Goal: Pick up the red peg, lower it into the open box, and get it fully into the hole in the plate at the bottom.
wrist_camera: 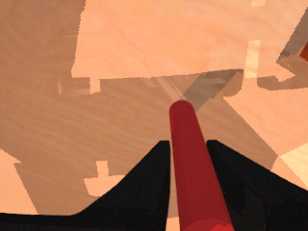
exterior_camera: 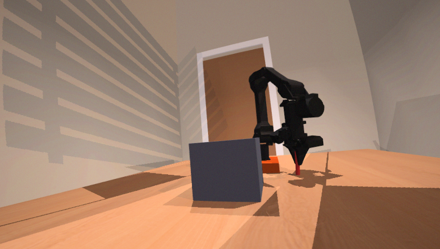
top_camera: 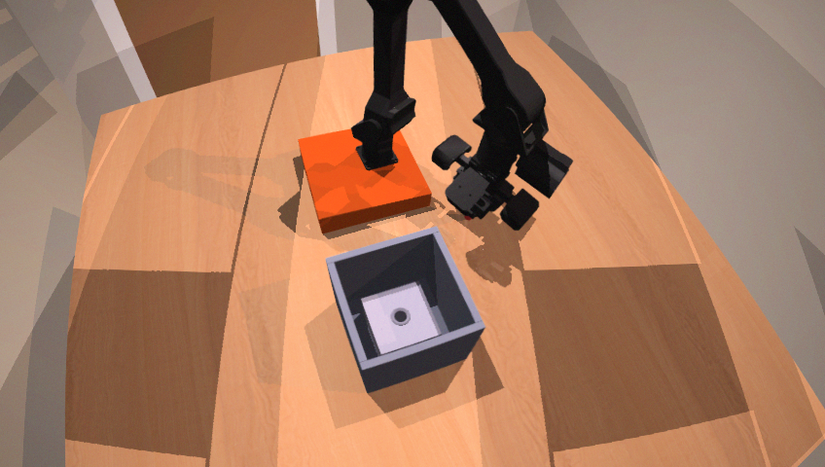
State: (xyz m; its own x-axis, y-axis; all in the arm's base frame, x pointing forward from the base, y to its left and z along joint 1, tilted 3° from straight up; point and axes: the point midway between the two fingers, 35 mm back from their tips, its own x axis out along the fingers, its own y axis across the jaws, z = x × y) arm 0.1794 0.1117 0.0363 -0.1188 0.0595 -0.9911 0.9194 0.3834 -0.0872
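The pale plate is 15 cm ahead of my gripper tip, 21 cm to the right of it and 1 cm above it. Also, from my gripper tip: red peg 1 cm above.
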